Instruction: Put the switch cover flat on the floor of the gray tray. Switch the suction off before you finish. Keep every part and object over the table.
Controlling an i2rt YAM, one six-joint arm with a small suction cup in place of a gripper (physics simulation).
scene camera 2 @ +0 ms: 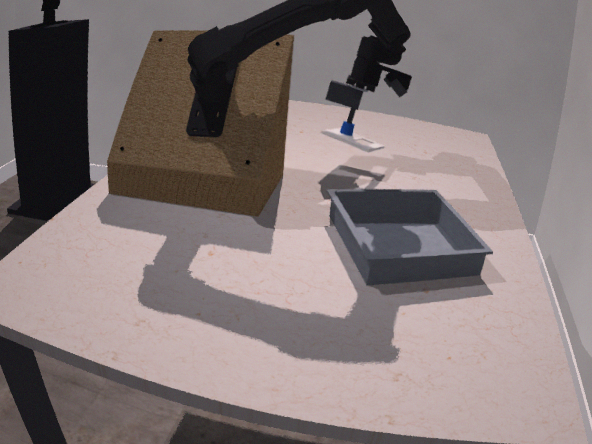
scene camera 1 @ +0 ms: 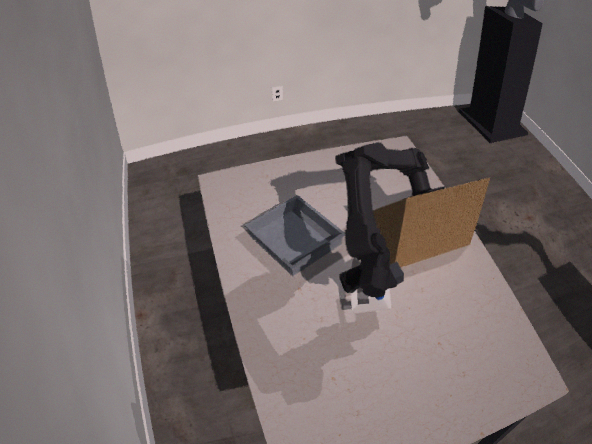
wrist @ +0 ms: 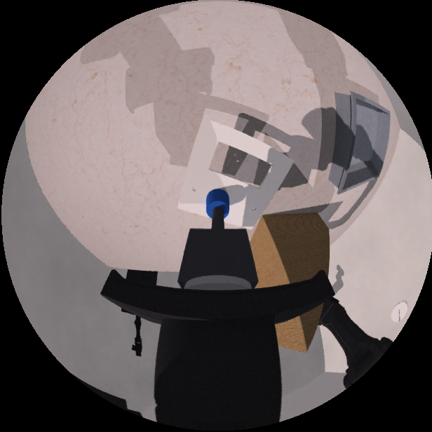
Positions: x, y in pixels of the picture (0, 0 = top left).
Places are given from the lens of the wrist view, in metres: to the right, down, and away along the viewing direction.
white switch cover [wrist: 243, 197]: 0.03, -0.02, 0.16
gray tray [wrist: 362, 126]: 0.34, -0.21, 0.12
The marked spots on the white switch cover and the gray tray are 0.37 m apart.
